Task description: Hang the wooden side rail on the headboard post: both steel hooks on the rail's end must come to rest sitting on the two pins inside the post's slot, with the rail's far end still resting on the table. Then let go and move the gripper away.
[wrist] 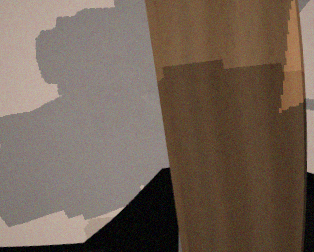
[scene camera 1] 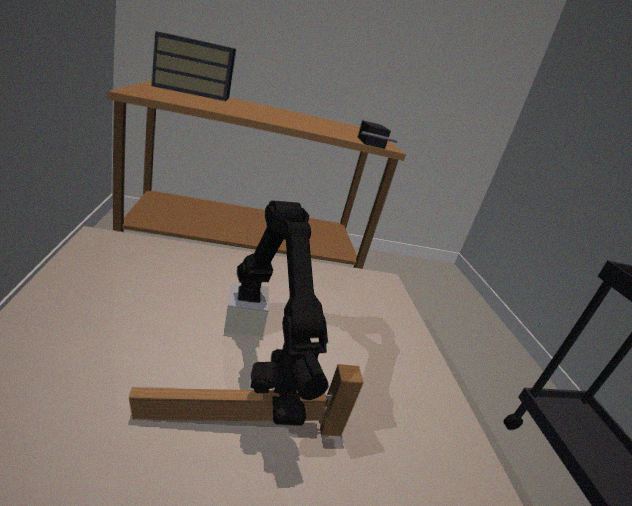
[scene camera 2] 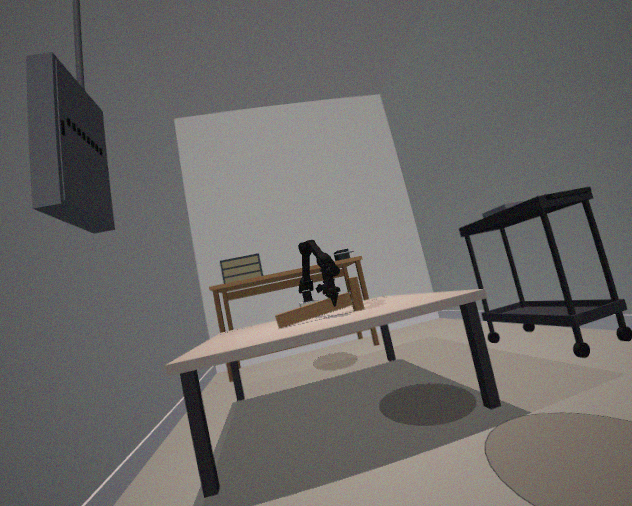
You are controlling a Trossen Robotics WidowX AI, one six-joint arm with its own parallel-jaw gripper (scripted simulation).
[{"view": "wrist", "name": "gripper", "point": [206, 172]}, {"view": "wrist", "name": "wooden side rail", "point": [229, 84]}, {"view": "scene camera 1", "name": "gripper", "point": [279, 410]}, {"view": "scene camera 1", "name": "wooden side rail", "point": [176, 404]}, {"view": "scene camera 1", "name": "headboard post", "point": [347, 381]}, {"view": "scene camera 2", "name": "wooden side rail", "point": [313, 310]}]
